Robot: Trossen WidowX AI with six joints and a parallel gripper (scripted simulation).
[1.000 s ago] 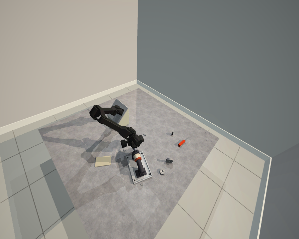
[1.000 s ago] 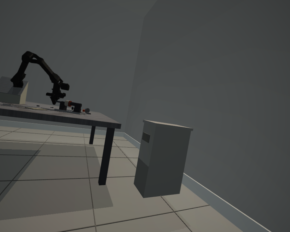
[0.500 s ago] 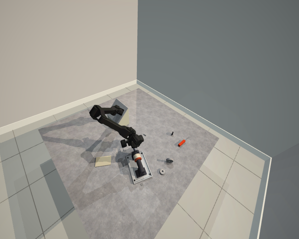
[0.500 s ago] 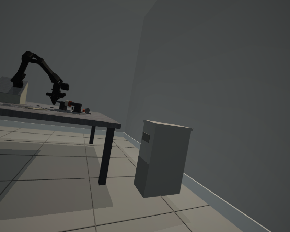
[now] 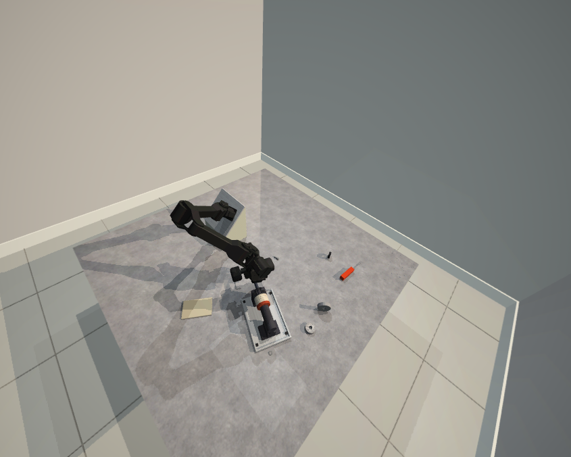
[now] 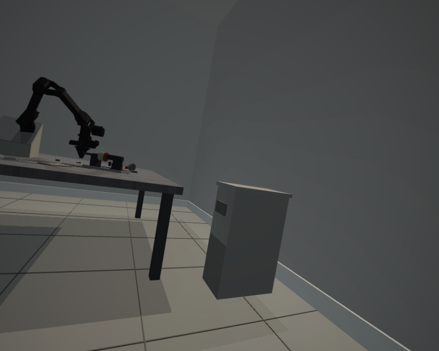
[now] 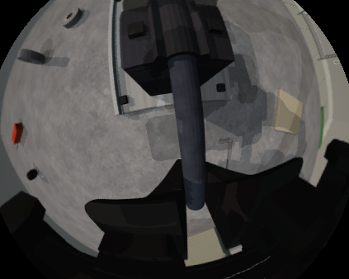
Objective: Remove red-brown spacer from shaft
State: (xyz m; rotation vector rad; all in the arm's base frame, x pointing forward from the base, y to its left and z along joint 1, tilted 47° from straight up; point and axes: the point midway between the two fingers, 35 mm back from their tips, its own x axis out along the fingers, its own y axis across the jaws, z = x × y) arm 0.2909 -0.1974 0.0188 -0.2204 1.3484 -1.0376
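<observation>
Now: gripper tip 6 cm short of the dark shaft, 3 cm to the left of it and 3 cm below it. Also, from my gripper tip: black piece (19 cm ahead, 40 cm to the left, 3 cm below); beige card (10 cm behind, 24 cm to the right, 4 cm below); red-brown spacer (13 cm ahead, 7 cm to the right, 3 cm above).
</observation>
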